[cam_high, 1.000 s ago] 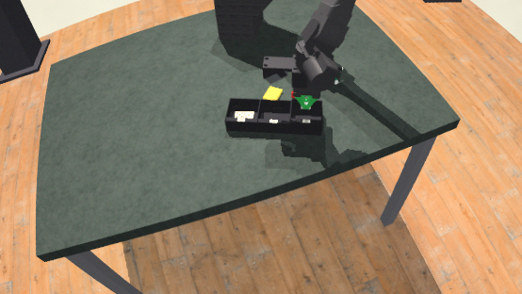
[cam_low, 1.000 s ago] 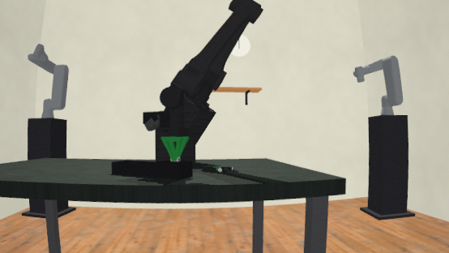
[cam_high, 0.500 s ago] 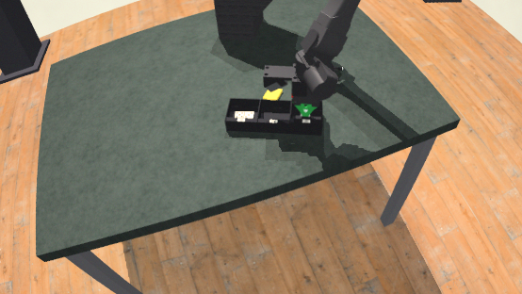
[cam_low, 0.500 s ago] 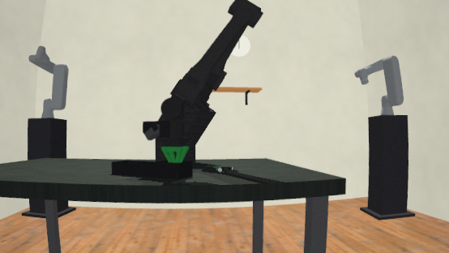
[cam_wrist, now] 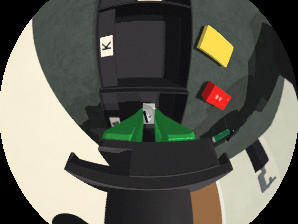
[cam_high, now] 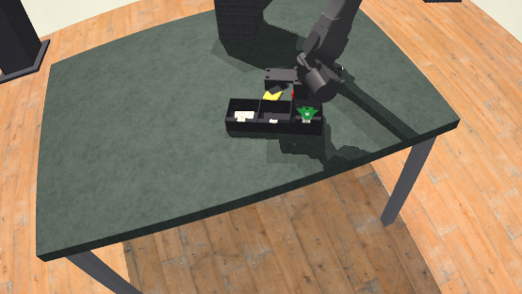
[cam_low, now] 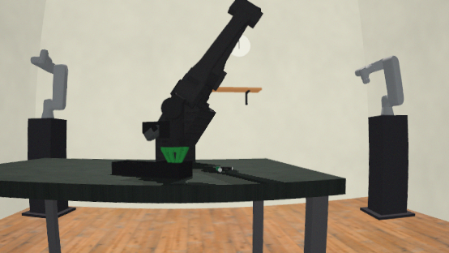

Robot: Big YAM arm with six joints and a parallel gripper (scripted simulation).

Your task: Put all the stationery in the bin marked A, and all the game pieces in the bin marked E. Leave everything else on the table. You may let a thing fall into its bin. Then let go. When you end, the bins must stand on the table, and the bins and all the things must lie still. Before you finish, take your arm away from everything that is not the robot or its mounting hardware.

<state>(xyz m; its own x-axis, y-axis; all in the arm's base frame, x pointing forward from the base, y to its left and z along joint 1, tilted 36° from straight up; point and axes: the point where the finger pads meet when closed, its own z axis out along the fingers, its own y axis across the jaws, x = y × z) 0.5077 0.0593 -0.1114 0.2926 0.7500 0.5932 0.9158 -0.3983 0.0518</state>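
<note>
The yellow block is 12 cm behind my hand, 7 cm to the right of it and 2 cm below it. Round my hand: grey piece (right at my hand); red block (12 cm behind, 2 cm below, 1 cm to the left); bin row (8 cm to the right, 2 cm behind).
</note>
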